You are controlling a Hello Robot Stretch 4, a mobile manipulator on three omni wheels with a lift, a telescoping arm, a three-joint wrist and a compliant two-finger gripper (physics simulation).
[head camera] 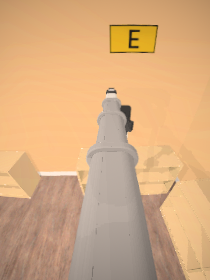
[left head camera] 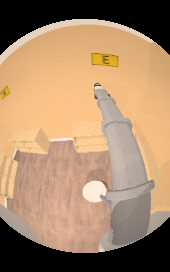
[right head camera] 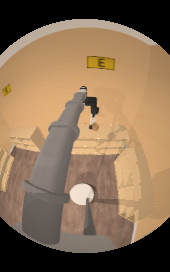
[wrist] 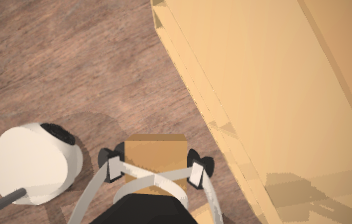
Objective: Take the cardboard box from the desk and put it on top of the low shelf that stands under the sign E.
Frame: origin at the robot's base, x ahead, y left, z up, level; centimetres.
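Where they show: gripper, fingertip midpoint: [right head camera: 91,126] [wrist: 157,158]; robot's base at its link origin: [left head camera: 93,190] [right head camera: 81,193].
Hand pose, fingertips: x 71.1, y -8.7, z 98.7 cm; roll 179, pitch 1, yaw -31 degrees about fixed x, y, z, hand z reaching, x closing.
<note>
Each offset is from my fingertips to the centre of the thing. Level surfaces: height alone.
The cardboard box @(dx -0.7, dy -1.7, dz +1.3 cm) [right head camera: 95,128] [wrist: 155,150] is brown and hangs in the air. My gripper [right head camera: 92,125] [wrist: 157,158] is shut on it, one dark fingertip on each side. The low pale wooden shelf @(dz -40.3 cm) [head camera: 150,154] [left head camera: 86,131] [right head camera: 114,132] stands against the wall under the yellow sign E @(dx +59.3, dy -10.5, dz +73.7 cm) [head camera: 133,39] [left head camera: 105,60] [right head camera: 101,63]. In the wrist view the box shows against the floor, left of the front edge of the shelf [wrist: 240,75]. In the head camera view my arm hides the box and the middle of the shelf. The desk does not show.
Another shelf [head camera: 19,172] [left head camera: 30,140] [right head camera: 25,137] stands to the left. A long low shelf [head camera: 186,215] [right head camera: 134,175] stands along the right wall. A white round body [left head camera: 94,191] [right head camera: 81,194] [wrist: 32,162] stands on the floor. Arm shadows fall on the shelf and wall.
</note>
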